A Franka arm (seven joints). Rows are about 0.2 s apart.
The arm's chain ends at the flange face. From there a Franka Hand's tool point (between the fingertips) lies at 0.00 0.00 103.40 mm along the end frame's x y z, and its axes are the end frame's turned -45 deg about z.
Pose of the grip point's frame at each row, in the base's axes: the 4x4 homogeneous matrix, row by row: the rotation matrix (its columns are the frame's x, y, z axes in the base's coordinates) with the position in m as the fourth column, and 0 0 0 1 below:
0.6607 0.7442 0.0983 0.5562; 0.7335 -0.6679 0.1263 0.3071; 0.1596 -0.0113 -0.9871 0.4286; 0 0 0 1
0.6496 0.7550 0.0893 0.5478; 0.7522 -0.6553 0.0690 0.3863; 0.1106 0.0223 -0.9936 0.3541; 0 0 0 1
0.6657 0.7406 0.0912 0.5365; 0.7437 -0.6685 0.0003 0.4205; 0.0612 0.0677 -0.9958 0.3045; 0 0 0 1
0.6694 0.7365 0.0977 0.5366; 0.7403 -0.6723 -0.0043 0.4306; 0.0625 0.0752 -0.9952 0.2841; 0 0 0 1
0.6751 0.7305 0.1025 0.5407; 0.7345 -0.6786 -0.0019 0.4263; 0.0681 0.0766 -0.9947 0.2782; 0 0 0 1
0.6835 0.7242 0.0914 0.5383; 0.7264 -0.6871 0.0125 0.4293; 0.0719 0.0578 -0.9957 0.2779; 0 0 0 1
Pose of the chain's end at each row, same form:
0.9934 0.0590 0.0983 0.5460; 0.0464 -0.9909 0.1263 0.2940; 0.1049 -0.1208 -0.9871 0.5307; 0 0 0 1
0.9932 0.0745 0.0893 0.5386; 0.0685 -0.9953 0.0690 0.3792; 0.0940 -0.0624 -0.9936 0.4568; 0 0 0 1
0.9944 0.0530 0.0912 0.5271; 0.0532 -0.9986 0.0003 0.4205; 0.0911 0.0046 -0.9958 0.4075; 0 0 0 1
0.9941 0.0474 0.0977 0.5265; 0.0481 -0.9989 -0.0043 0.4310; 0.0974 0.0090 -0.9952 0.3870; 0 0 0 1
0.9939 0.0392 0.1025 0.5301; 0.0395 -0.9992 -0.0019 0.4265; 0.1023 0.0060 -0.9947 0.3811; 0 0 0 1
0.9954 0.0288 0.0914 0.5288; 0.0278 -0.9995 0.0125 0.4280; 0.0917 -0.0100 -0.9957 0.3809; 0 0 0 1

